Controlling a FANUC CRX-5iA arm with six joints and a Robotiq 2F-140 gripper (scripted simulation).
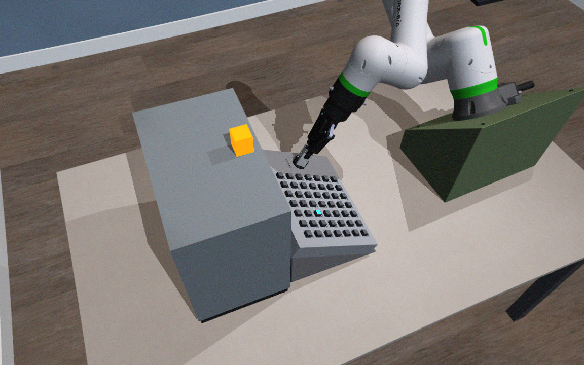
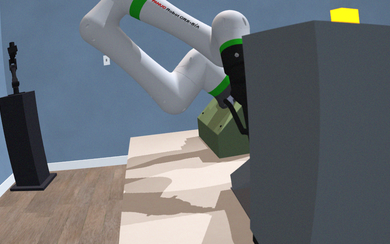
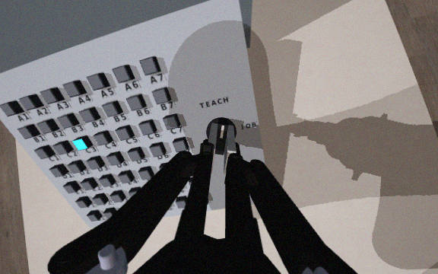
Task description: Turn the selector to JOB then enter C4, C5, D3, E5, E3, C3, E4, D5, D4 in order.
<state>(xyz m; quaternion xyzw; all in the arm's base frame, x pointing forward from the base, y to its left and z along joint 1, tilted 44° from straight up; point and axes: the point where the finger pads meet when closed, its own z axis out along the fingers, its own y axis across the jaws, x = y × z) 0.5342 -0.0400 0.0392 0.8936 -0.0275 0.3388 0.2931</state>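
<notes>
The C5 key is 4 cm ahead of my hand, 13 cm to the left of it and 1 cm below it. From my hand the other things lie so: selector knob: 2 cm ahead, 2 cm below.
</notes>
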